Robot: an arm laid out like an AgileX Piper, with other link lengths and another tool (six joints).
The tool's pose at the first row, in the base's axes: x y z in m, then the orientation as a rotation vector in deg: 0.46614, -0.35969, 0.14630, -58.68, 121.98, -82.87
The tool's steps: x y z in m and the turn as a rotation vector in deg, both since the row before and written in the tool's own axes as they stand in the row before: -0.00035, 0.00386, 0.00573, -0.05, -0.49, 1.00; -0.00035, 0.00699, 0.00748, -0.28, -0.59, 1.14; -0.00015, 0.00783, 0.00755, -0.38, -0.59, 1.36; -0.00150, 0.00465, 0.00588, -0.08, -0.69, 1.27; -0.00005, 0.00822, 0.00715, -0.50, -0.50, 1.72; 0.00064, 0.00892, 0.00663, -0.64, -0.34, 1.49; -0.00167, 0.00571, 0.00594, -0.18, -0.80, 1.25; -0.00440, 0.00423, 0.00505, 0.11, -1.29, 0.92; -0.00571, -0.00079, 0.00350, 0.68, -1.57, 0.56; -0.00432, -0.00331, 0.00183, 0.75, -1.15, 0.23; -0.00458, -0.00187, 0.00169, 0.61, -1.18, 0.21; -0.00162, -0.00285, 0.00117, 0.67, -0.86, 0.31
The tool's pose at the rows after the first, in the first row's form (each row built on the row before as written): 0.46872, -0.36230, 0.14044, -57.74, 121.90, -81.97; 0.47144, -0.36523, 0.13101, -56.77, 121.98, -80.71; 0.47389, -0.36796, 0.12077, -55.58, 122.17, -79.26; 0.47730, -0.36925, 0.11405, -54.44, 121.99, -78.05; 0.47959, -0.37126, 0.10359, -52.84, 122.38, -76.38; 0.48099, -0.37296, 0.09268, -51.49, 122.94, -74.80; 0.48450, -0.37334, 0.08505, -50.46, 122.70, -73.45; 0.48976, -0.37154, 0.07941, -49.93, 121.78, -72.20; 0.49620, -0.36955, 0.07920, -49.70, 120.11, -71.49; 0.50113, -0.36849, 0.08195, -49.62, 118.66, -71.30; 0.50571, -0.36656, 0.08358, -49.64, 117.29, -70.96; 0.50824, -0.36693, 0.08595, -49.37, 116.15, -70.83
